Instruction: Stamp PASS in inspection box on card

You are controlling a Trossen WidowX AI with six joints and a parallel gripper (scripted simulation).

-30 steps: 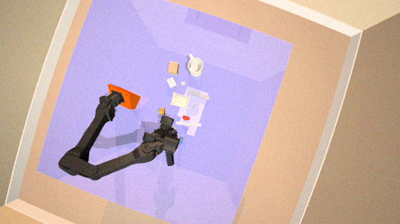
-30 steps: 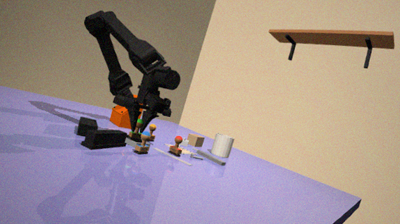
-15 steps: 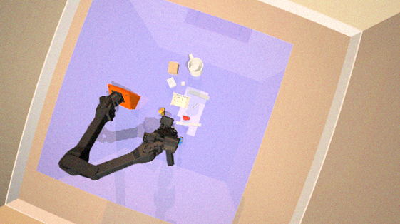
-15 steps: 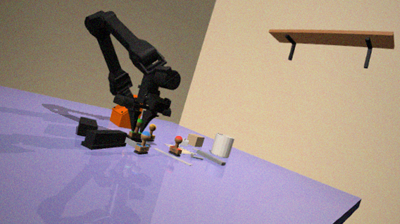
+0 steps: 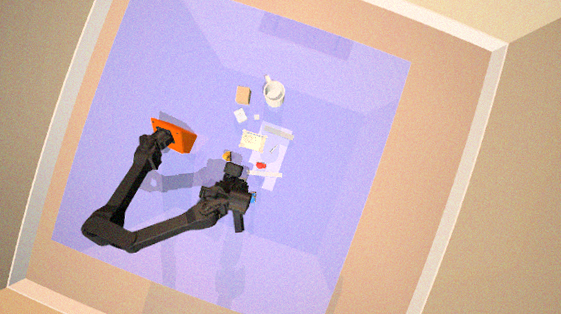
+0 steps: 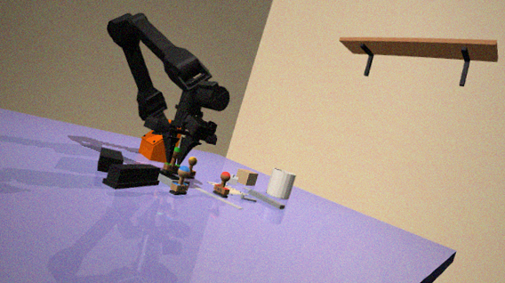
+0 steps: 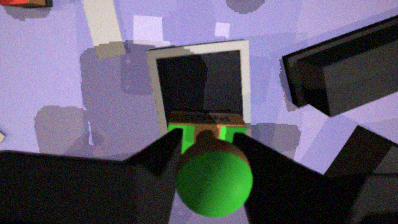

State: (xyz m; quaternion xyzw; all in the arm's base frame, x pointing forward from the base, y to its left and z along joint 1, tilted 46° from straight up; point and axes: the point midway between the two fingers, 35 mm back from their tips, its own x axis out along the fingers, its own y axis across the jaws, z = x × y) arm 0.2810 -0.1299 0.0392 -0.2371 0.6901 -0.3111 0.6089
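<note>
My gripper tip is 4 cm above the ink pad. Round my gripper tip: blue stamp (9 cm ahead, 3 cm to the right, 3 cm below); then green stamp (right at my gripper tip); then orange-knobbed stamp (6 cm behind, 10 cm to the left, 3 cm below).
</note>
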